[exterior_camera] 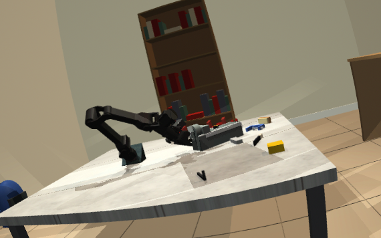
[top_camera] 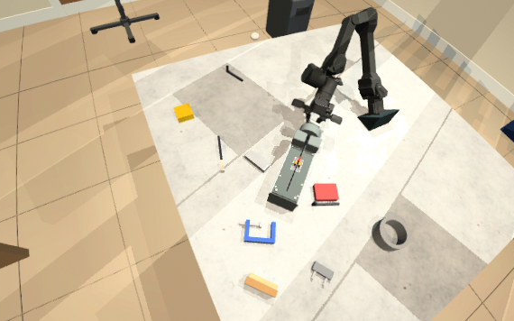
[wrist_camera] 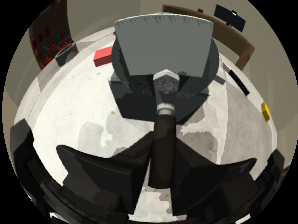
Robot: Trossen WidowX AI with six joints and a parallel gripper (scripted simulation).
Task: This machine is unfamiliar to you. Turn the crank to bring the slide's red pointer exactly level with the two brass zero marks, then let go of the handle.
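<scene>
My gripper tip is 3 cm below the crank handle, 1 cm to the left of it and 1 cm past it. From my gripper tip the other things lie so: grey block (21 cm ahead, 3 cm below, 1 cm to the right); then red pointer (12 cm ahead, 9 cm to the left, 5 cm above); then red block (21 cm to the left, 8 cm ahead, 2 cm below).
</scene>
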